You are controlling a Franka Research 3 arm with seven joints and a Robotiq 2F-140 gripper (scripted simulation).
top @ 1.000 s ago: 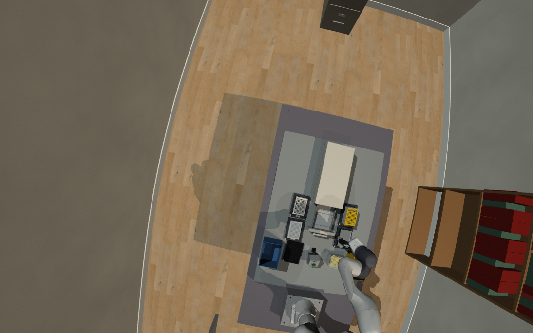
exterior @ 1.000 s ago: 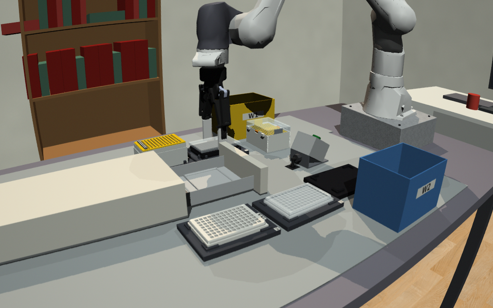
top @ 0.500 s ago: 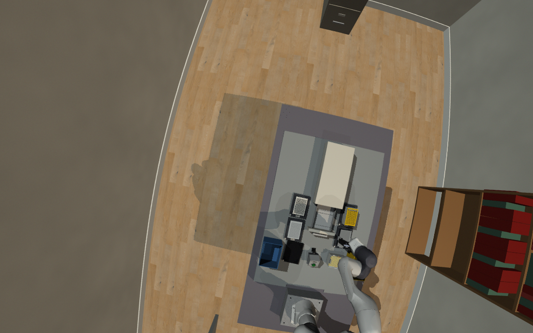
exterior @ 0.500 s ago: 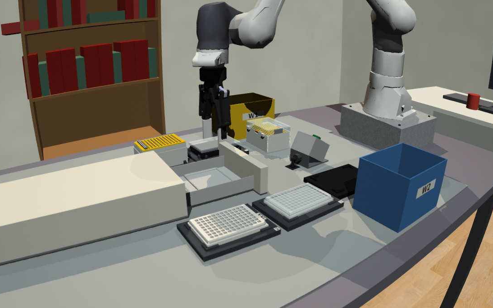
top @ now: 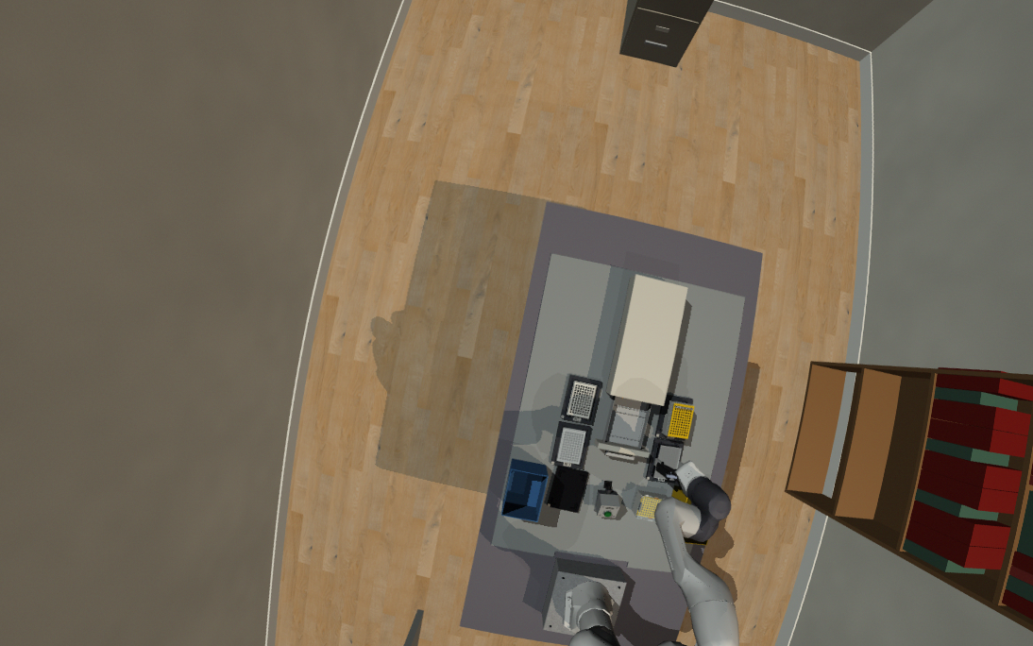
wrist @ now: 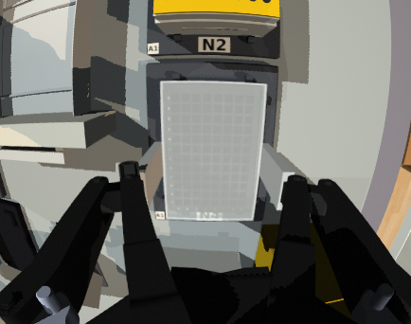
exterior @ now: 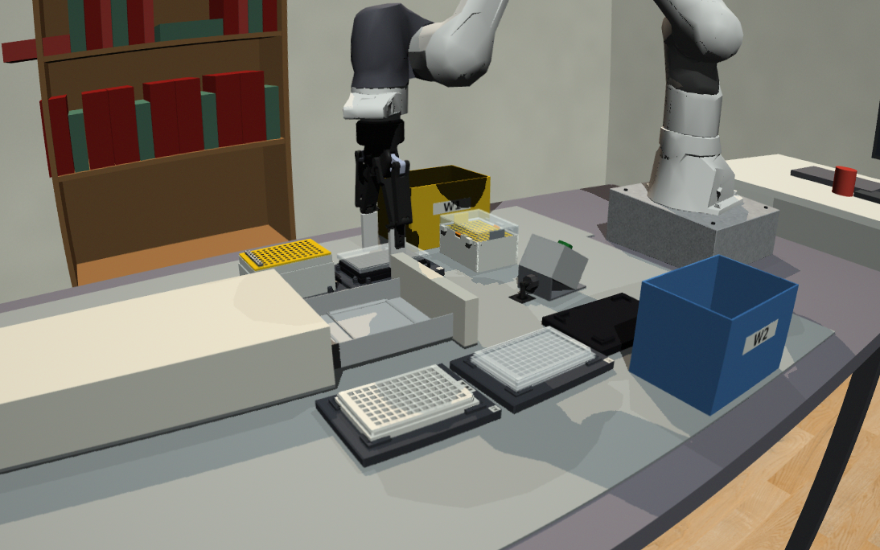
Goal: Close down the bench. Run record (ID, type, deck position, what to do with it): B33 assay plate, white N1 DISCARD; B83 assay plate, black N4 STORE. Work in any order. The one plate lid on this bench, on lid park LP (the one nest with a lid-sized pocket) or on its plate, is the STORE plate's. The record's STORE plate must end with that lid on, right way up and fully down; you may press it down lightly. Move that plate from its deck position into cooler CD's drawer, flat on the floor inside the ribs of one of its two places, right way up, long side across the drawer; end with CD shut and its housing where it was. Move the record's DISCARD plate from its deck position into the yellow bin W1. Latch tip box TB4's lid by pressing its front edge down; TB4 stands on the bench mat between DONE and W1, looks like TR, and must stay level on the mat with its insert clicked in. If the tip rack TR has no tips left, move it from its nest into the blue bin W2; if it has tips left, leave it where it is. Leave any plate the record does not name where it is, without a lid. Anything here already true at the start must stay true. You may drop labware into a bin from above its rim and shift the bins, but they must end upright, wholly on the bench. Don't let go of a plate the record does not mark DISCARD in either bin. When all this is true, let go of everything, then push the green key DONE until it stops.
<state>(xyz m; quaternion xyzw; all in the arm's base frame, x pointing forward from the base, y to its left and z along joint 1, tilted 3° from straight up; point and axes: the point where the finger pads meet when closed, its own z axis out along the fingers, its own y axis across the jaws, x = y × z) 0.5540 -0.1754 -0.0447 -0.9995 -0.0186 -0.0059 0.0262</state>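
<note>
Now: hand 4 cm above the black plate. From my hand the other things lie so: clear plate lid: 2 cm below; then tip rack TR: 16 cm ahead; then nest N4: 5 cm below.
</note>
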